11 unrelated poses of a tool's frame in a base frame.
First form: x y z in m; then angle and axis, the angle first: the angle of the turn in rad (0 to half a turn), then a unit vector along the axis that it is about.
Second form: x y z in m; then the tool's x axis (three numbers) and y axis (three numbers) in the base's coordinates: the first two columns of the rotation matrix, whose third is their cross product. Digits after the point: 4 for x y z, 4 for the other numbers.
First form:
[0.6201, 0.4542, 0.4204, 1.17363, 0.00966, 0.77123, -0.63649]
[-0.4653, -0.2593, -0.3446, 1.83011, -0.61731, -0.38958, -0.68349]
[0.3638, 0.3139, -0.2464, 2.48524, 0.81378, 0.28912, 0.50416]
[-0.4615, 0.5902, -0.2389, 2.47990, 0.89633, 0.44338, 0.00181]
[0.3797, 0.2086, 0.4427, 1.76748, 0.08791, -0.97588, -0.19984]
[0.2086, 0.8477, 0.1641, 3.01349, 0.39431, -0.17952, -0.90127]
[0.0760, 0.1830, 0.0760, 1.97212, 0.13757, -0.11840, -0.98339]
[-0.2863, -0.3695, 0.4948, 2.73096, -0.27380, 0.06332, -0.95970]
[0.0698, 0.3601, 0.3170, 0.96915, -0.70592, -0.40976, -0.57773]
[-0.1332, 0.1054, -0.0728, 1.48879, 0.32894, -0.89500, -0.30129]
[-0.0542, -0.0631, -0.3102, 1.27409, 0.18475, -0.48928, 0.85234]
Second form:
[0.6201, 0.4542, 0.4204, 0.3869, -0.5824, -0.7150, 0.5915, 0.7515, -0.2921]
[-0.4653, -0.2593, -0.3446, 0.2224, -0.3585, 0.9067, 0.9628, -0.0657, -0.2621]
[0.3638, 0.3139, -0.2464, 0.3946, 0.7293, 0.5589, 0.1140, -0.6424, 0.7578]
[-0.4615, 0.5902, -0.2389, 0.6483, 0.7121, -0.2695, 0.7098, -0.4373, 0.5522]
[0.3797, 0.2086, 0.4427, -0.1862, -0.2985, 0.9361, 0.0934, 0.9430, 0.3193]
[0.2086, 0.8477, 0.1641, -0.6821, -0.2561, -0.6849, -0.0259, -0.9276, 0.3726]
[0.0760, 0.1830, 0.0760, -0.3643, -0.9279, -0.0791, 0.8826, -0.3711, 0.2886]
[-0.2863, -0.3695, 0.4948, -0.7732, -0.4163, 0.4784, 0.3499, -0.9092, -0.2258]
[0.0698, 0.3601, 0.3170, 0.7823, -0.3507, 0.5148, 0.6018, 0.6389, -0.4792]
[-0.1332, 0.1054, -0.0728, 0.1813, -0.5706, 0.8010, 0.0300, 0.8173, 0.5754]
[-0.0542, -0.0631, -0.3102, 0.3165, 0.7511, 0.5793, -0.8791, 0.4618, -0.1184]

